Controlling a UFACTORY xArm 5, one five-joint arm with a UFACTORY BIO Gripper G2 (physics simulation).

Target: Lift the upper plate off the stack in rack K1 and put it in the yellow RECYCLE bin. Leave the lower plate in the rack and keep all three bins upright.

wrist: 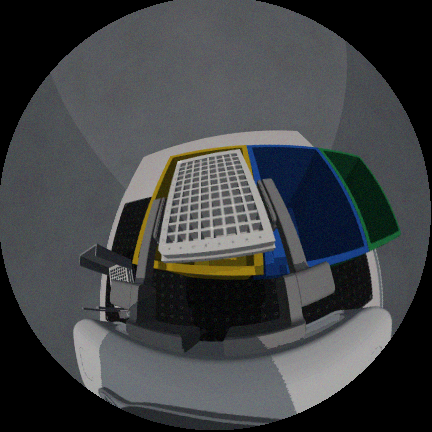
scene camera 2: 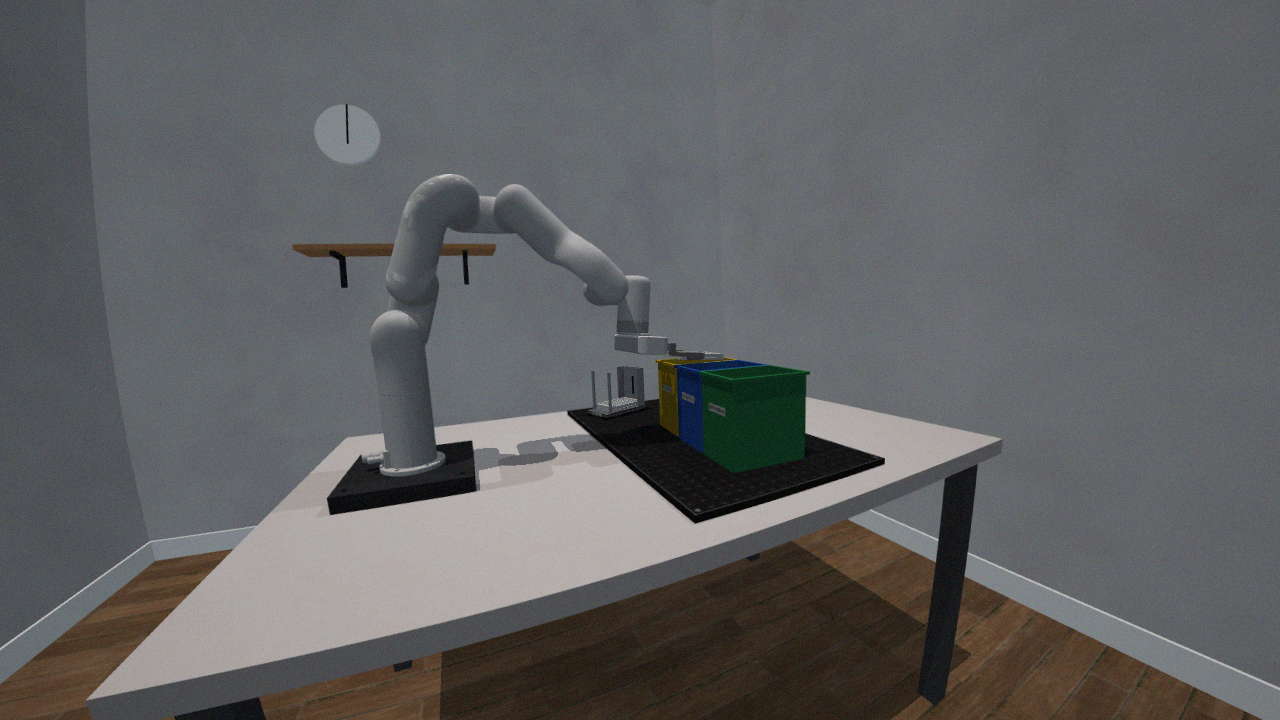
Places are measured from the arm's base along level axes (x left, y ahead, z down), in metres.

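Pixels of known places: hand at its tool point: [wrist: 211, 212] [scene camera 2: 684, 354]; arm's base at its link origin: [scene camera 2: 413, 465].
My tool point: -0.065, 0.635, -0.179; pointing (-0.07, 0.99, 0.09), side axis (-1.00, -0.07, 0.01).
Note:
Ahead of a thing's pixels: the offset from my tool point to its top centre, as dx, dy, dz. "spot": to the spot under its first point. Level surfaces: height alone.
My gripper [scene camera 2: 687, 352] [wrist: 215, 205] is shut on the upper plate {-0.002, +0.027, -0.009} [scene camera 2: 711, 356] [wrist: 212, 195], a white gridded plate held by its two long sides. The plate is roughly level, just above the open top of the yellow RECYCLE bin {+0.015, +0.047, +0.018} [scene camera 2: 667, 404] [wrist: 210, 270], and hides much of that opening in the wrist view. The lower plate {+0.294, -0.049, +0.164} [scene camera 2: 619, 404] [wrist: 119, 273] lies in rack K1 {+0.292, -0.059, +0.060} [scene camera 2: 609, 392], partly hidden by a finger in the wrist view. The blue bin {-0.113, +0.020, +0.018} [scene camera 2: 690, 410] [wrist: 330, 200] and the green bin {-0.241, -0.004, +0.018} [scene camera 2: 765, 420] [wrist: 380, 200] stand upright beside the upright yellow bin.
The three bins stand in a row on the black perforated board {dz +0.198} [scene camera 2: 680, 488] [wrist: 215, 300], on the white table {dz +0.211} [scene camera 2: 501, 555]. The blue bin's rim runs close by the right finger in the wrist view. A tall grey bracket {spot: +0.319, +0.012, +0.122} [scene camera 2: 631, 385] [wrist: 95, 257] stands at the rack.

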